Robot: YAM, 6 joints.
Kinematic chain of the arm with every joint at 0, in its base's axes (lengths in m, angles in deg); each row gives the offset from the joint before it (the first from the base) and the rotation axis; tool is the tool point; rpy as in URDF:
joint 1: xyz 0 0 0.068 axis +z
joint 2: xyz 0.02 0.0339 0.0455 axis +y
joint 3: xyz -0.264 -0.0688 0 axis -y
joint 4: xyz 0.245 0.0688 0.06 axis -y
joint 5: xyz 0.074 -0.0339 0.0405 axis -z
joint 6: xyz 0.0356 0 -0.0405 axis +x
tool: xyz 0 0 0 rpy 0 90 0
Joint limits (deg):
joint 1: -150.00..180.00
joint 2: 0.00..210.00
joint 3: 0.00..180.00
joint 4: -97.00..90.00
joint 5: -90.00..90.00
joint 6: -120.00..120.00
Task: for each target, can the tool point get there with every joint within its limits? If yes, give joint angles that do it. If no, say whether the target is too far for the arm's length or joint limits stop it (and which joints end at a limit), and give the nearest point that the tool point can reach.
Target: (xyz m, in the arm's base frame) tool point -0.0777 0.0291 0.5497
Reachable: yes | joints 139.80 46.05 82.88 -4.57 -51.65 -25.66
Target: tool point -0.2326 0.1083 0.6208
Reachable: yes | joints 150.14 104.91 165.97 -56.13 -37.89 9.17
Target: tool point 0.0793 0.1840 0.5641
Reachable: yes | joints -107.36 22.53 100.77 -7.16 -35.63 75.20
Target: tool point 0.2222 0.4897 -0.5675
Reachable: no: too far | nearest point 0.1724 0.3800 -0.3387 | short by 0.259 m
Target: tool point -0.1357 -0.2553 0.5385
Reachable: yes | joints 56.83 23.93 125.28 -35.65 47.18 61.93
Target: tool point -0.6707 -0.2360 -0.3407
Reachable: no: too far | nearest point -0.4757 -0.2541 -0.2263 | short by 0.227 m
